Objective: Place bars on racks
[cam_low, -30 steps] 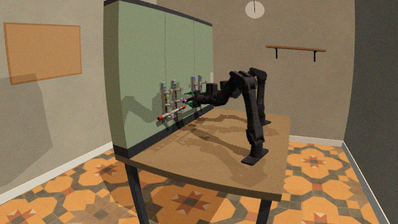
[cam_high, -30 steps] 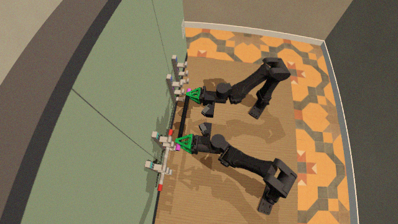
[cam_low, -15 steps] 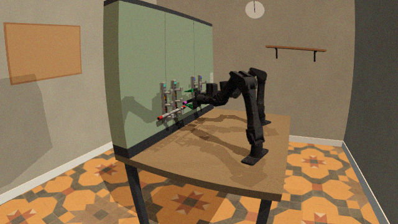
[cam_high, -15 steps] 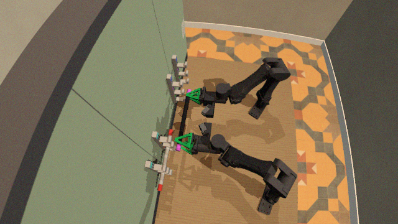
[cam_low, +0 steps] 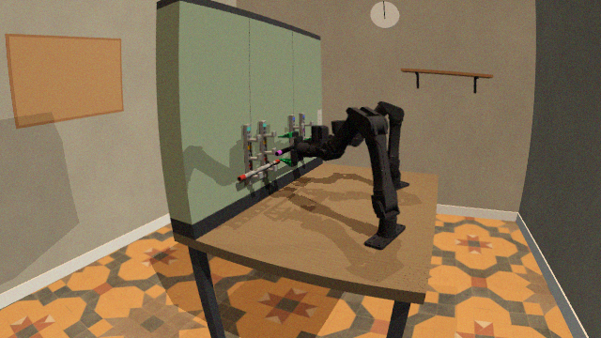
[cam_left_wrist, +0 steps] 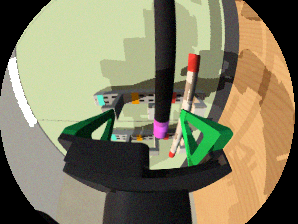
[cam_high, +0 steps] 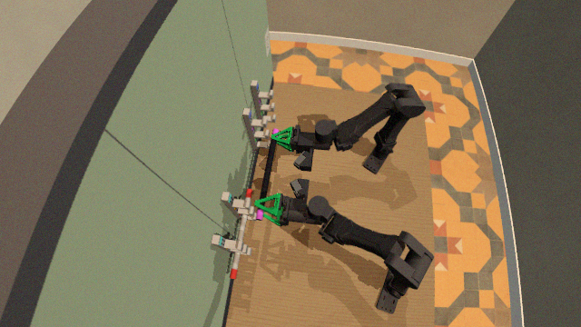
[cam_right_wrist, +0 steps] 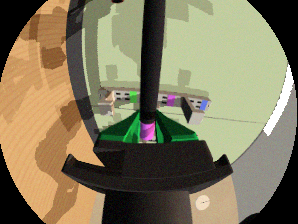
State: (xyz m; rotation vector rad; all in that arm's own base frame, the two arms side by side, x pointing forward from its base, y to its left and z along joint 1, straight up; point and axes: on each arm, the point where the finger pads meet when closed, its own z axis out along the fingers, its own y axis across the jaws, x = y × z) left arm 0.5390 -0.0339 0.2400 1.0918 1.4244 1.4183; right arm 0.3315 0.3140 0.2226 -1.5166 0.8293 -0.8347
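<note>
Now: the bar 20 mm behind my left hand, 130 mm to the right of it and 20 mm below it. The rest, counted from my left hand: green wall panel 140 mm ahead, 130 mm to the right, 180 mm above.
The bar lies 1 cm ahead of my right hand and 13 cm to the left of it. The rest, counted from my right hand: green wall panel: 17 cm ahead, 13 cm to the left, 20 cm above.
</note>
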